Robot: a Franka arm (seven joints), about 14 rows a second.
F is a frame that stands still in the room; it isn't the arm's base.
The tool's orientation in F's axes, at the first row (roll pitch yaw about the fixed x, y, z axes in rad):
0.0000, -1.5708, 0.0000
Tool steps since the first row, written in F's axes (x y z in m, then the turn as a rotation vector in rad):
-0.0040, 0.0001, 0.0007, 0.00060, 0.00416, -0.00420
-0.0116, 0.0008, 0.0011, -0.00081, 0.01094, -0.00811
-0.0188, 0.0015, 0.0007, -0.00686, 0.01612, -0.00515
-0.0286, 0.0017, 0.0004, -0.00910, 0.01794, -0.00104
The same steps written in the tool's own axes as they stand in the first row. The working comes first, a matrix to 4 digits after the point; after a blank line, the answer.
The tool's axes in the first row as the columns of a matrix, in F's axes (used below as rounded here):
0.0000, 0.0000, -1.0000
0.0000, 1.0000, 0.0000
1.0000, 0.0000, 0.0000

0.0007, 0.0001, 0.0040, -0.00420, 0.00416, -0.00060
0.0011, 0.0008, 0.0116, -0.00811, 0.01094, 0.00081
0.0007, 0.0015, 0.0188, -0.00515, 0.01612, 0.00686
0.0004, 0.0017, 0.0286, -0.00104, 0.01794, 0.00910

